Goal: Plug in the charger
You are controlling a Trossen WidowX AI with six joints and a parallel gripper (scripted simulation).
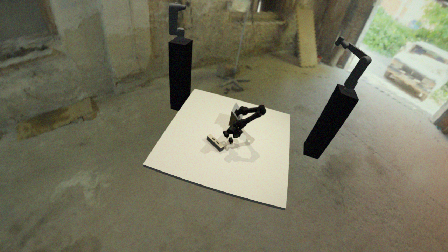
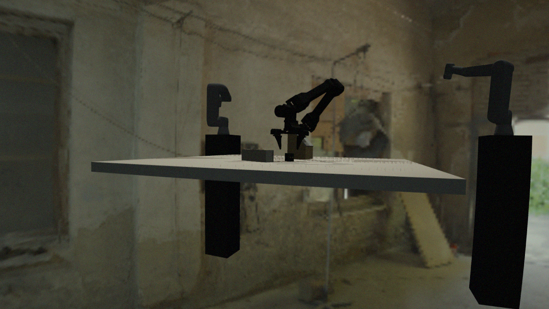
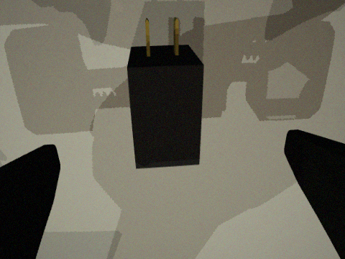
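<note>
The charger is 10 mm ahead of my gripper tip, 10 mm to the left of it and 40 mm below it.
</note>
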